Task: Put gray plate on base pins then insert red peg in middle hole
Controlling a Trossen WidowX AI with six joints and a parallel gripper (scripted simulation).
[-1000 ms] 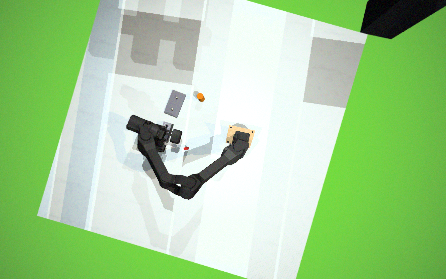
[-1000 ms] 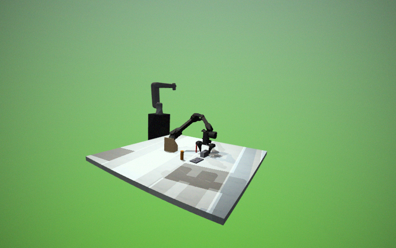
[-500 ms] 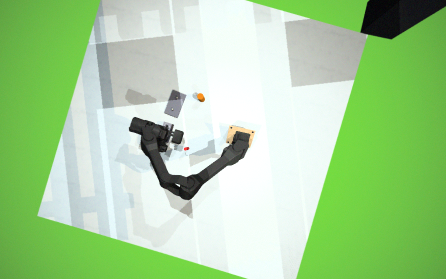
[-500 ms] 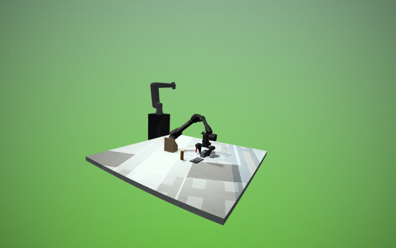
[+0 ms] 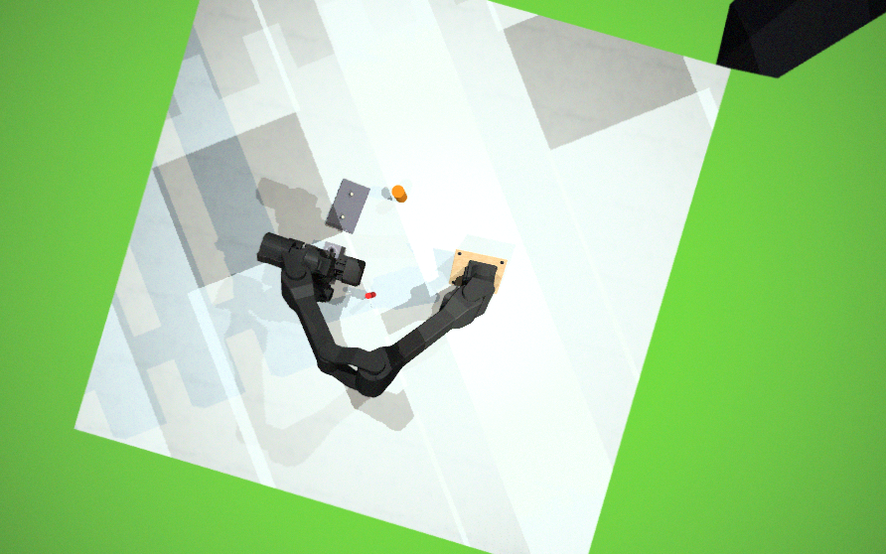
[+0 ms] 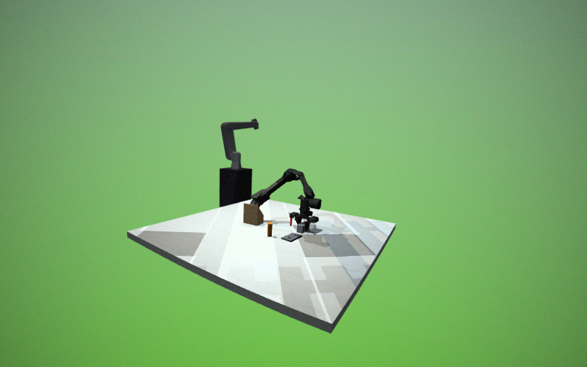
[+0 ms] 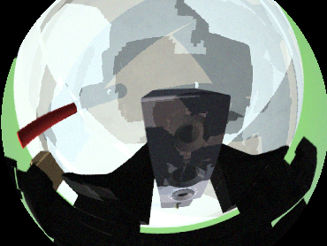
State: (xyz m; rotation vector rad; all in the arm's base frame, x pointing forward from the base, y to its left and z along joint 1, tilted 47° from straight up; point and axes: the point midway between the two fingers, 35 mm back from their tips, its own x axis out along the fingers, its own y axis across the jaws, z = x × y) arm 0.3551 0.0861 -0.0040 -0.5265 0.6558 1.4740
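The dark base is 15 cm to the right of my gripper tip and 1 cm behind it. From my gripper tip the other things lie so: red peg (12 cm behind, 5 cm to the left, 3 cm above); then orange cylinder (20 cm to the right, 13 cm behind, 3 cm above); then gray plate (3 cm above).
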